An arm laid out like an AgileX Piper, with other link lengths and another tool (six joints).
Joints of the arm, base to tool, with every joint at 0 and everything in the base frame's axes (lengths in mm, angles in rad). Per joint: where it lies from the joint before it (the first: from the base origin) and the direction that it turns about. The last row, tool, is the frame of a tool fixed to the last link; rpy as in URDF.
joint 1: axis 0 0 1 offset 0 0 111.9
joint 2: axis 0 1 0 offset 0 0 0
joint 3: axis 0 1 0 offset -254.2 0 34.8
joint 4: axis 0.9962 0 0.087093 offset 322.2 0 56.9
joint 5: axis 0 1 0 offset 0 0 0
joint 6: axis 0.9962 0 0.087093 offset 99.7 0 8.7
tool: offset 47.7 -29 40.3 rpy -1.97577 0.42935 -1.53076
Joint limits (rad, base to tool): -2.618..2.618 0..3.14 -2.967..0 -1.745..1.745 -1.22..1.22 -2.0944..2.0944
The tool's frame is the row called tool.
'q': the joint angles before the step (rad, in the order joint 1, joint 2, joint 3, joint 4, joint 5, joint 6). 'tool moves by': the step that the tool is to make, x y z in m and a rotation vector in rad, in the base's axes. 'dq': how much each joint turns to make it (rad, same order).
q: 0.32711 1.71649 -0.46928 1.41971 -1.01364 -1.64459
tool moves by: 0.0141 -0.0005 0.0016 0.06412 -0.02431 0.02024
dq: -0.03482 0.00025 -0.03263 -0.04300 0.06880 0.02708
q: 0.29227 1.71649 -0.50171 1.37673 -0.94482 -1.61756
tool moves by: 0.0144 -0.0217 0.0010 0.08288 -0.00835 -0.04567
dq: -0.09573 0.00014 -0.04828 -0.00826 0.09463 -0.00172
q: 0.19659 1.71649 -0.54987 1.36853 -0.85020 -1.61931
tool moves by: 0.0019 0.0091 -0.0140 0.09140 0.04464 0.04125
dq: 0.00000 0.00017 -0.00013 0.01479 0.10919 -0.00677
